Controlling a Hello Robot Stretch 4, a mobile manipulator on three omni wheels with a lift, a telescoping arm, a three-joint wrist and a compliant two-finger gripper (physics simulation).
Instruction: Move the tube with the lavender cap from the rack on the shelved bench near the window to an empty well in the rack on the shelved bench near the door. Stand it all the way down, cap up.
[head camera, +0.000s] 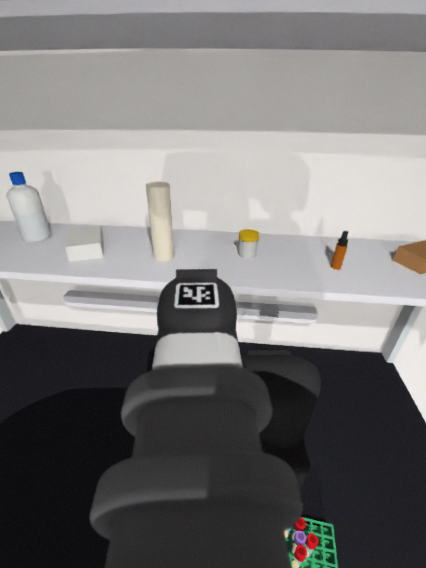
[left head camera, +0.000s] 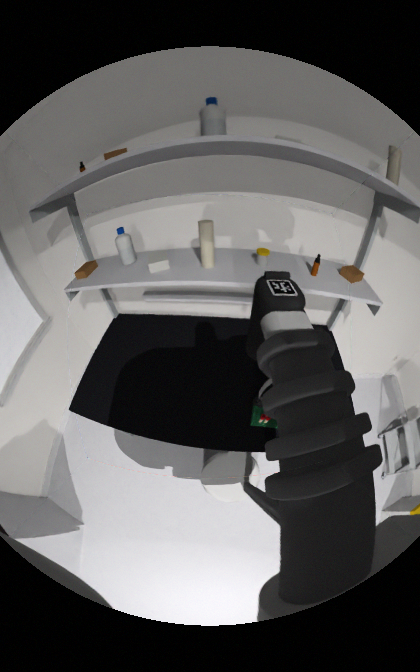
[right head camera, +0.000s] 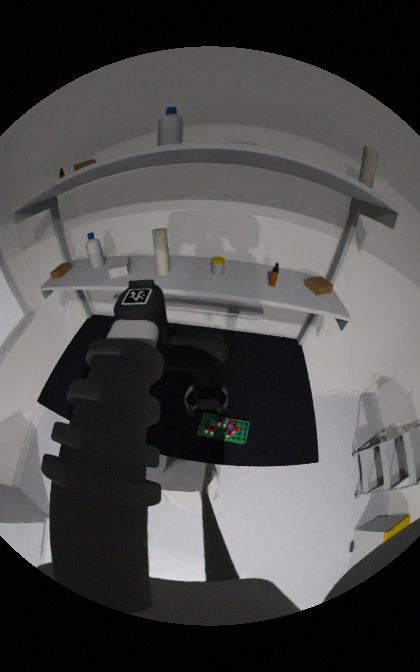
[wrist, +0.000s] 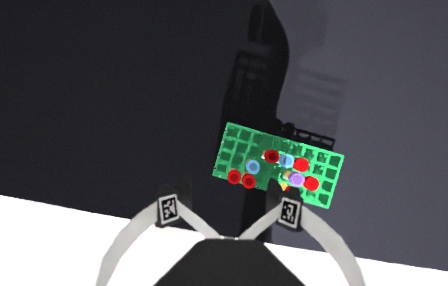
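Pixels of known places: hand at its tool point: (right head camera: 204, 411) (wrist: 228, 198); robot's base at its link origin: (left head camera: 229, 474) (right head camera: 190, 481).
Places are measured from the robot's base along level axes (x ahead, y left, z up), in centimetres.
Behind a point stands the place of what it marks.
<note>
The tube with the lavender cap (head camera: 300, 537) @(z 85.4, x 26.3, y -18.3 cm) (right head camera: 230, 427) @(z 85.4, x 26.0, y -18.5 cm) (wrist: 297, 179) @(z 85.4, x 26.5, y -18.4 cm) stands cap up in a green rack (head camera: 335, 542) @(z 79.2, x 26.7, y -26.6 cm) (left head camera: 255, 420) @(z 74.5, x 27.4, y -8.7 cm) (right head camera: 242, 439) @(z 74.3, x 22.8, y -25.2 cm) (wrist: 226, 137) @(z 79.2, x 32.1, y -8.3 cm) on the black bench top. Red-capped tubes stand close beside it, and blue-capped ones stand in the same rack. My gripper (right head camera: 206, 411) @(z 101.0, x 27.2, y -8.8 cm) (wrist: 229, 209) @(z 101.0, x 27.2, y -8.8 cm) is open and empty, pointing down over the bench. In the wrist view the lavender cap is ahead of the right fingertip, which overlaps the rack's near edge. In the head camera view the arm hides the fingers. A second rack does not show.
The black bench top (left head camera: 165, 325) @(z 73.5, x 86.9, y 37.2 cm) (right head camera: 280, 390) @(z 73.5, x 45.9, y -47.7 cm) runs back to a lower shelf (head camera: 200, 245) @(z 119.2, x 80.7, y -0.8 cm) with a blue-capped bottle (head camera: 31, 212) @(z 127.6, x 84.1, y 43.7 cm), a cream cylinder (head camera: 161, 222) @(z 129.2, x 72.0, y 8.1 cm), a yellow-lidded jar (head camera: 248, 245) @(z 122.9, x 72.8, y -12.5 cm) and an orange dropper bottle (head camera: 339, 254) @(z 123.2, x 66.9, y -32.9 cm). An upper shelf (right head camera: 210, 152) @(z 163.0, x 66.4, y -8.1 cm) hangs above. A grey stand (right head camera: 365, 472) @(z 15.9, x -25.2, y -151.6 cm) is at right.
</note>
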